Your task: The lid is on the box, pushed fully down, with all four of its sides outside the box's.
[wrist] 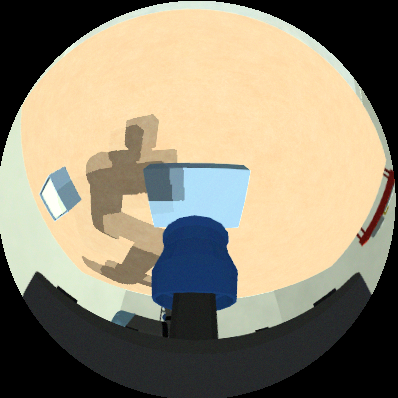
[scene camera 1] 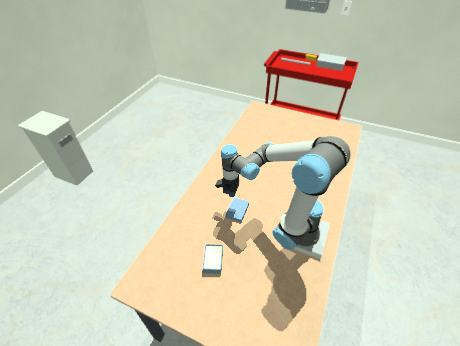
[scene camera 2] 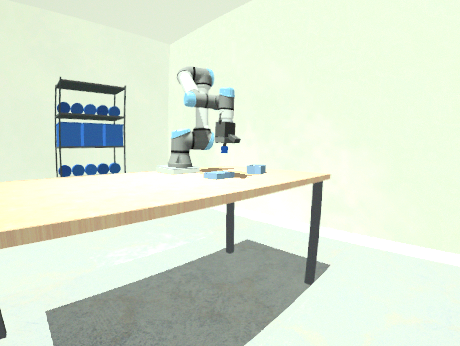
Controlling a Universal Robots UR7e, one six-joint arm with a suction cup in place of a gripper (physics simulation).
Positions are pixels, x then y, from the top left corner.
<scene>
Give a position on a box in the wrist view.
At 58,194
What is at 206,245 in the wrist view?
My suction cup.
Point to a lid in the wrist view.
174,189
</scene>
